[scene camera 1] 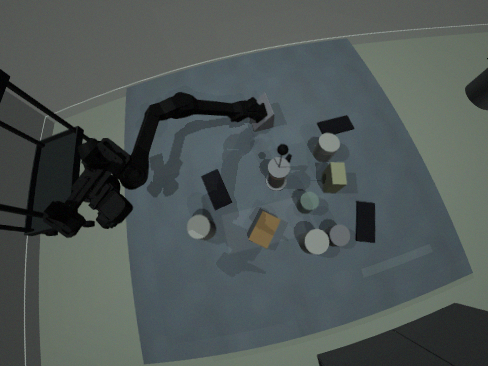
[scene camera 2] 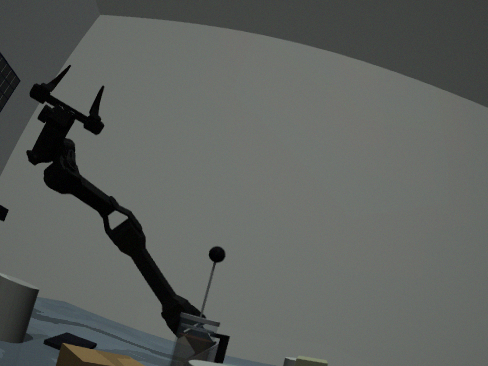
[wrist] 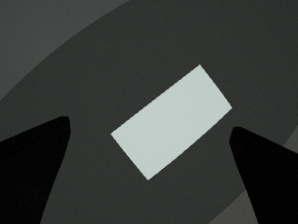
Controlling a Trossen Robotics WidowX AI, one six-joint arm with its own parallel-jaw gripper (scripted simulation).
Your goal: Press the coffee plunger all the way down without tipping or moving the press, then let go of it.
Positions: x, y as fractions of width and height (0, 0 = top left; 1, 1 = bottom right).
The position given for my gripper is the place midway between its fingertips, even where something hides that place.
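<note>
My gripper (scene camera 1: 0.13, 0.52) is open, and it's holding nothing. You'd also find the gripper in scene camera 2 (scene camera 2: 0.18, 0.21), and it's there in the wrist view (wrist: 0.52, 0.58) too.
</note>
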